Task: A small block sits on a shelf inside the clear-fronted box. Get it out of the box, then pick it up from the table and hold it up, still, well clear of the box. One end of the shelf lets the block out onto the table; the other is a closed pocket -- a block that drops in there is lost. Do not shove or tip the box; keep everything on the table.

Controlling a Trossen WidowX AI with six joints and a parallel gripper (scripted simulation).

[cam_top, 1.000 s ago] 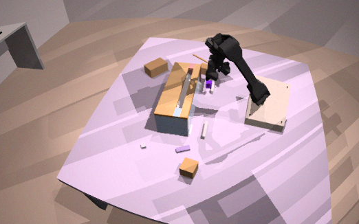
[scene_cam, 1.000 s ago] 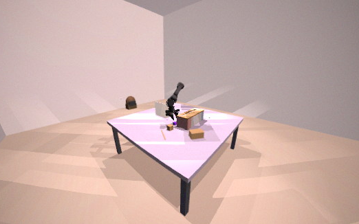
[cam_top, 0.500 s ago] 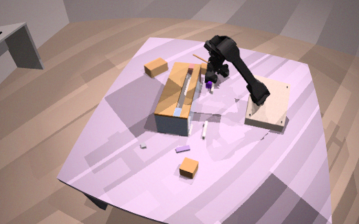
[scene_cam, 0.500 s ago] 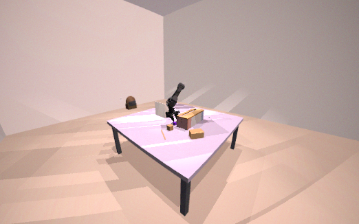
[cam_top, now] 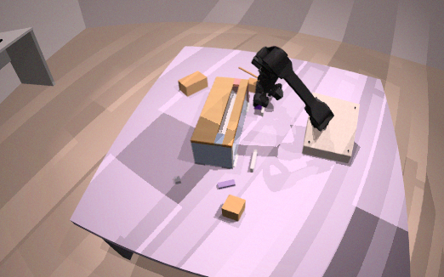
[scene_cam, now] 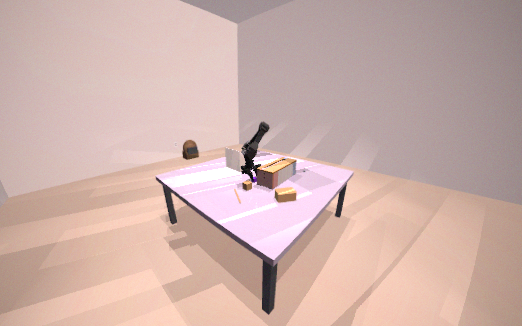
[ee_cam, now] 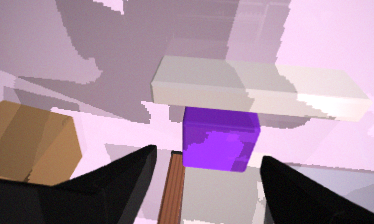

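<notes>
Right now my gripper tip is 20 mm past the purple block and 10 mm above it. From my gripper tip the other things lie so: thin wooden rod: 240 mm to the right, 90 mm ahead, 20 mm below; orange cube: 120 mm to the right, 50 mm ahead; clear-fronted box: 170 mm to the left, 40 mm above, 30 mm ahead.
</notes>
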